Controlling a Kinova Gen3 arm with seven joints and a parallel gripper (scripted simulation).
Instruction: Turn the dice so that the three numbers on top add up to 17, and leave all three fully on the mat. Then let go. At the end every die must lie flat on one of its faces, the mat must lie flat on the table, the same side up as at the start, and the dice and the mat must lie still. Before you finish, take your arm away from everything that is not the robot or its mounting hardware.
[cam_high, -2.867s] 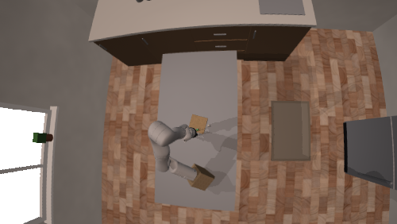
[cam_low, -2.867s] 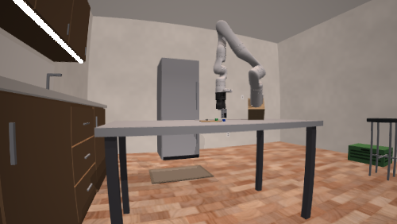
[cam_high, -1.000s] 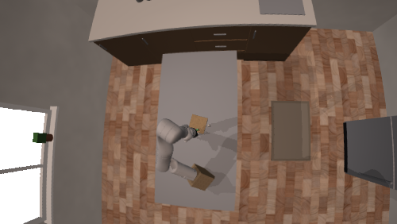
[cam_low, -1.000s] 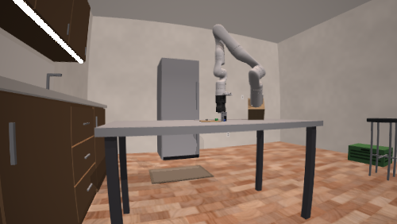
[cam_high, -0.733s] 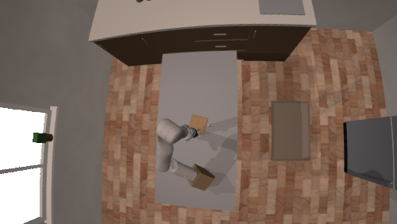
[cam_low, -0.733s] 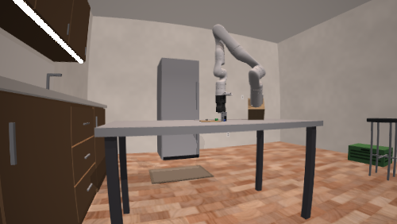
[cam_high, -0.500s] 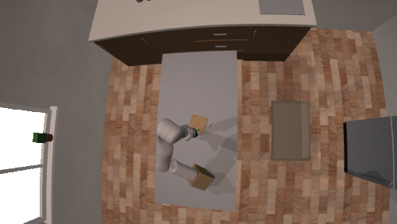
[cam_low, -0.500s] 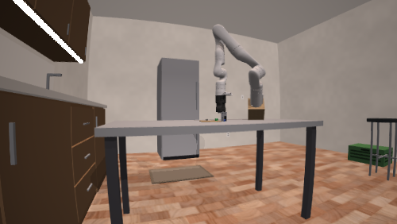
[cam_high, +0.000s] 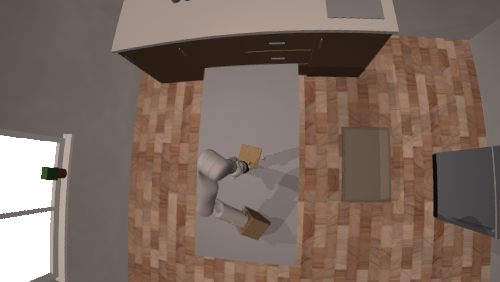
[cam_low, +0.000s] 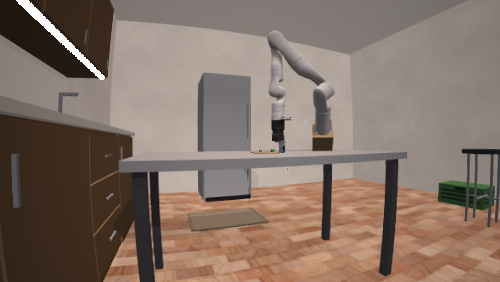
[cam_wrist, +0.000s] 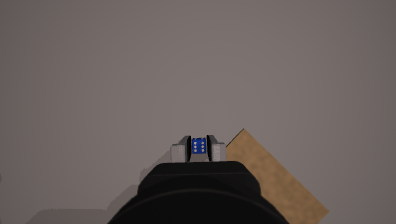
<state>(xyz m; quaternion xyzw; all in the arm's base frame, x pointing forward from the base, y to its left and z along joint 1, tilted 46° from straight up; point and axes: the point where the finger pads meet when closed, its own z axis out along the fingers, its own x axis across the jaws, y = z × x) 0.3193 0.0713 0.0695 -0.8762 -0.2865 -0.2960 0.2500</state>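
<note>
The blue die is 1 cm below my hand. Round my hand: white die: 10 cm ahead, 11 cm to the right, 1 cm below; then tan mat: 10 cm ahead, 2 cm to the right, 2 cm below; then green die: 5 cm ahead, 3 cm to the right, 1 cm below.
</note>
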